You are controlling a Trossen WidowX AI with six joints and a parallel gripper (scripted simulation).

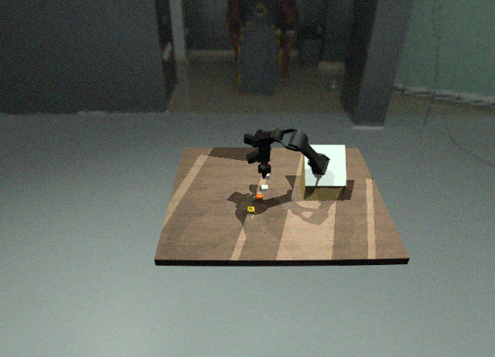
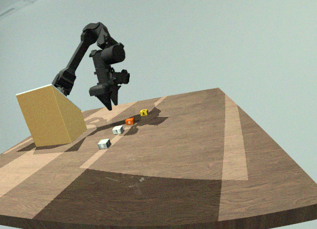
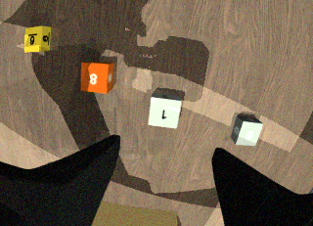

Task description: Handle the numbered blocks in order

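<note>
My gripper tip is now 17 cm to the right of the yellow block, 9 cm above it and 7 cm short of it. From my gripper tip the other things lie so: white block 9 cm below, 1 cm behind; grey block 11 cm to the right, 9 cm below, 2 cm behind; orange block 9 cm below, 8 cm to the left, 2 cm ahead.
</note>
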